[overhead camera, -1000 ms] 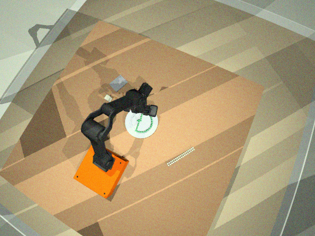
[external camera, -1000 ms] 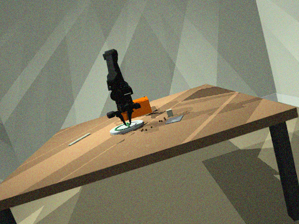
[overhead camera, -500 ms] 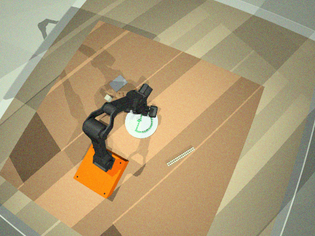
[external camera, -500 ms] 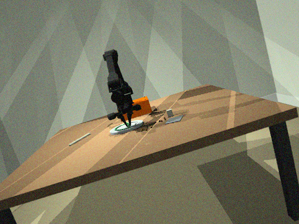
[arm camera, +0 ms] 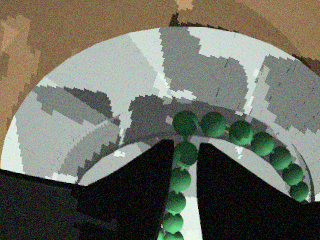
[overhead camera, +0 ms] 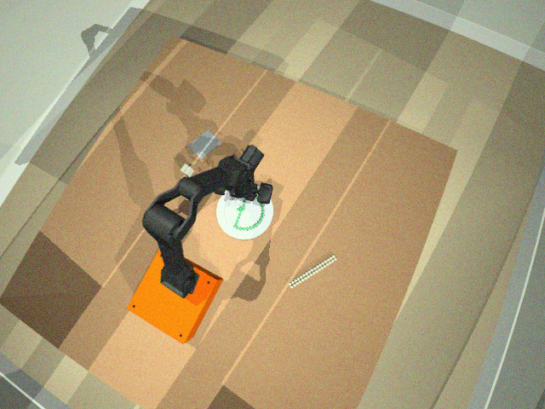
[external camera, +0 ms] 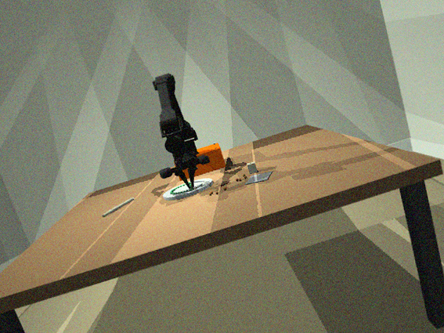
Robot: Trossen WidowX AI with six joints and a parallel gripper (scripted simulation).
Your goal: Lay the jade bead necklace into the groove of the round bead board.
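My gripper tip is now 50 mm past the round bead board, 10 mm to the left of it and 10 mm above it. The rest, counted from my gripper tip: grey flat plate (230 mm to the left, 140 mm ahead, 10 mm below); small white cube (240 mm to the left, 10 mm ahead).
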